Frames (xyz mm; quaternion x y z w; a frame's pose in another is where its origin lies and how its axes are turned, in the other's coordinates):
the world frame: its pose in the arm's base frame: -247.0 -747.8 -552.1 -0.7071 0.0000 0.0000 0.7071
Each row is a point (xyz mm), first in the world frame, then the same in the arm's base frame.
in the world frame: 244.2 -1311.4 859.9
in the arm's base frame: -2.8 112.1 759.3
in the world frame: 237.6 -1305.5 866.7
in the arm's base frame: -9.4 118.9 753.4
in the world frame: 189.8 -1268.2 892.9
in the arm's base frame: -57.2 145.1 716.1
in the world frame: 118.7 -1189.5 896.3
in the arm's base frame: -128.3 148.5 637.4
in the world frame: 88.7 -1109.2 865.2
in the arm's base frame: -158.3 117.4 557.1
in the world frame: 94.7 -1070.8 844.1
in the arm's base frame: -152.3 96.3 518.7
